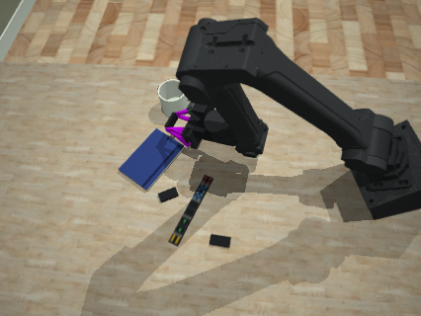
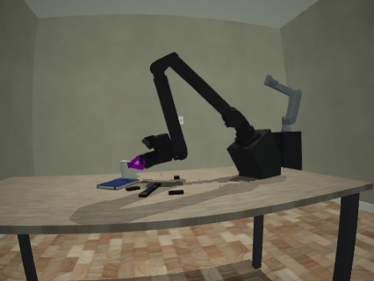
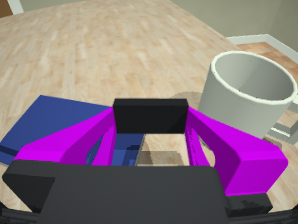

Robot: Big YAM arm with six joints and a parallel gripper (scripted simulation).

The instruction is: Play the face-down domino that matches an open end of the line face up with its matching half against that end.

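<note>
My gripper is now 80 mm to the right of the blue book, 70 mm above it and 60 mm short of it. Also, from my hand: white mug: 110 mm to the right, 40 mm below, 20 mm ahead; then black domino: right at my hand.
</note>
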